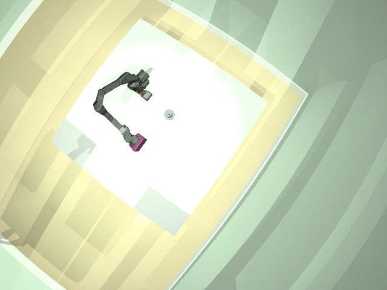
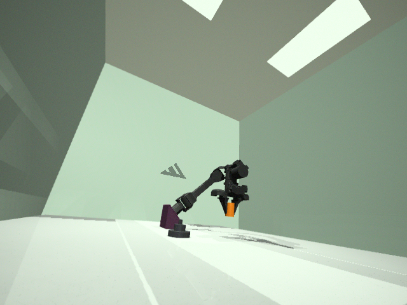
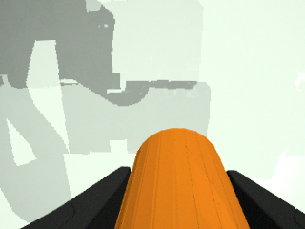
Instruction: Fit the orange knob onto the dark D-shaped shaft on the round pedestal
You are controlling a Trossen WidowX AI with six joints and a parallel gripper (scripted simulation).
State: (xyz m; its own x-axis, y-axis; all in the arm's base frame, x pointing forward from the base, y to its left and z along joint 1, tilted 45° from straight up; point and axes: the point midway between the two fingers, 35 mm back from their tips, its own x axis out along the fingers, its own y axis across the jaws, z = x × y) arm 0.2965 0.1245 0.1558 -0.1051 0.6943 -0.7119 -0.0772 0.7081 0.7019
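My gripper tip is now 20 mm short of the round pedestal, 230 mm to the left of it and 70 mm above it. From my gripper tip the other things lie so: orange knob (20 mm above).
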